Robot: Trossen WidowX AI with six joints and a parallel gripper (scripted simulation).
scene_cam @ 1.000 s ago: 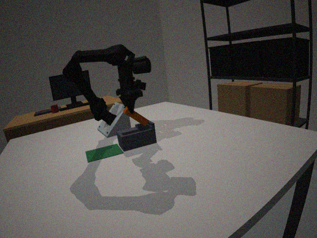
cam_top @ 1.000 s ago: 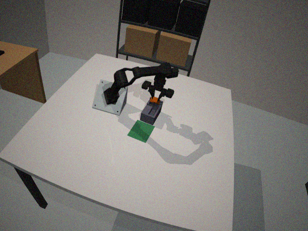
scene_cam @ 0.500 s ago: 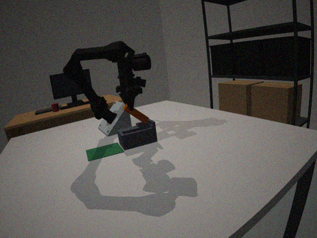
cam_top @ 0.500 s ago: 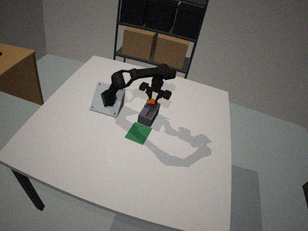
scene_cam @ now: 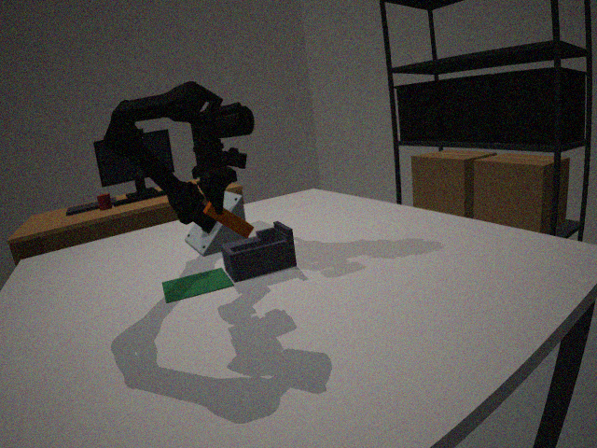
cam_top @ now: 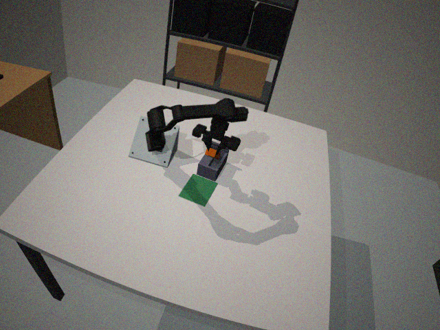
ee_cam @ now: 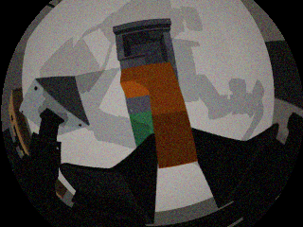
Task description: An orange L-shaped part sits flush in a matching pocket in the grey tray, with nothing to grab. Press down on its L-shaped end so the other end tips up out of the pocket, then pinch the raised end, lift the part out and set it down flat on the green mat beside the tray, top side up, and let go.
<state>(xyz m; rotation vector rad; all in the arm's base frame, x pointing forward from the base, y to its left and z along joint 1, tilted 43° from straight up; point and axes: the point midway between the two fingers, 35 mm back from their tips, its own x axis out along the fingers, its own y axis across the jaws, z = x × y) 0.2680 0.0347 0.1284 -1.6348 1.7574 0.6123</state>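
The green mat is 2 cm behind my gripper tip, 8 cm to the right of it and 17 cm below it. From my gripper tip the other things lie so: orange L-shaped part: 1 cm behind, 3 cm to the left, 3 cm below.
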